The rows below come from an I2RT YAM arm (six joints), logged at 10 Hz.
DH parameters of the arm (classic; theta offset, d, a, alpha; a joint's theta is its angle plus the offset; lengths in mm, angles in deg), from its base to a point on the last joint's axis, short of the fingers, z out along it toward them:
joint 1: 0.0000 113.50 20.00 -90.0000
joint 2: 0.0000 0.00 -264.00 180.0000
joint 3: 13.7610 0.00 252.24 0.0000
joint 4: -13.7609 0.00 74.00 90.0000
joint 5: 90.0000 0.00 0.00 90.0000
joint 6: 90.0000 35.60 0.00 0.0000
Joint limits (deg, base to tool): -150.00..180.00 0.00..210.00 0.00..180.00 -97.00..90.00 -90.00..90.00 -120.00..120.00
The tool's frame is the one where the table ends.
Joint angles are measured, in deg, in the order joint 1, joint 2, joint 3, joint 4, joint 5, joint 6. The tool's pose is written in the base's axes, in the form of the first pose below.
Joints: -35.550, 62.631, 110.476, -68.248, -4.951, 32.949
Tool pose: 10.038 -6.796 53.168 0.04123 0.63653 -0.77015 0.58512 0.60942 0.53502
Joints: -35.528, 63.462, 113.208, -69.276, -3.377, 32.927
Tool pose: 9.709 -6.675 53.882 0.06240 0.62220 -0.78037 0.59687 0.60340 0.52883
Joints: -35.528, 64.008, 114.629, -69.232, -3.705, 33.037
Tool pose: 9.669 -6.621 54.329 0.07124 0.61763 -0.78324 0.58595 0.60955 0.53396
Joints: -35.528, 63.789, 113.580, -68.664, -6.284, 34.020
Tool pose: 9.931 -6.612 54.081 0.05781 0.64206 -0.76447 0.55617 0.61520 0.55875
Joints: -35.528, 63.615, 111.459, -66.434, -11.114, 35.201
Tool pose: 10.643 -6.756 53.716 0.03098 0.67291 -0.73908 0.49399 0.63251 0.59658
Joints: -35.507, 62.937, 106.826, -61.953, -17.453, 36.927
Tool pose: 11.813 -7.117 52.821 -0.00836 0.71003 -0.70413 0.40902 0.64498 0.64553
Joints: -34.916, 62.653, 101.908, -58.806, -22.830, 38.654
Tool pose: 13.183 -7.517 51.374 -0.07205 0.75235 -0.65481 0.34923 0.63398 0.69000
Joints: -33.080, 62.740, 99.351, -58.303, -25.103, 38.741
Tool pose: 14.120 -7.395 50.319 -0.13896 0.76684 -0.62662 0.32169 0.63340 0.70379
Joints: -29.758, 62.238, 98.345, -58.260, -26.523, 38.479
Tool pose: 14.475 -6.445 50.005 -0.20334 0.75757 -0.62027 0.27027 0.65233 0.70812
